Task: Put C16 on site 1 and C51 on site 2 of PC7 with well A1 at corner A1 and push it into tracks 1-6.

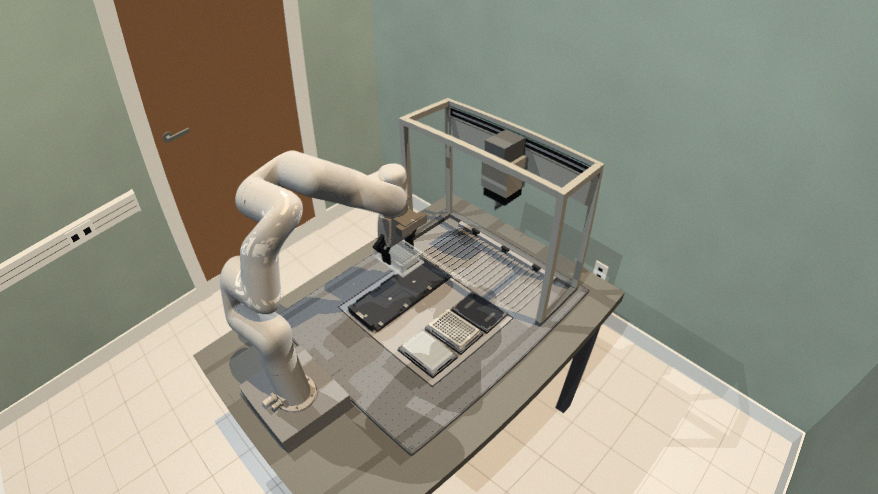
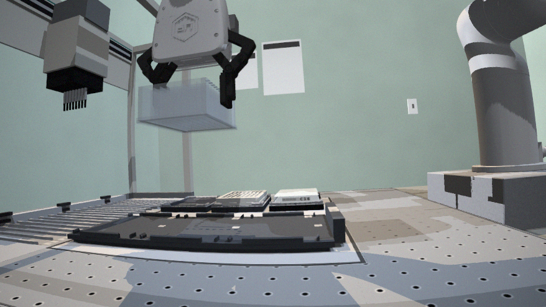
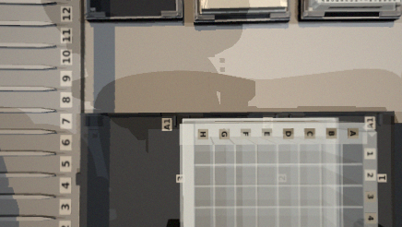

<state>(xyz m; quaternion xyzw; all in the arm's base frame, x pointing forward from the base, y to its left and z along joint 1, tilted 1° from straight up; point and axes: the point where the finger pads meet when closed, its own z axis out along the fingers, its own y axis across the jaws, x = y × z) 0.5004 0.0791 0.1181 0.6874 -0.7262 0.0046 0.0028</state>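
My gripper is now 150 mm above the carrier PC7 and 10 mm past it. Also, from my hand: 384-well plate C16 (220 mm to the right, 150 mm below, 130 mm behind); nest S3 (240 mm to the right, 160 mm below, 90 mm ahead); nest S1 (220 mm to the right, 160 mm below, 130 mm behind).
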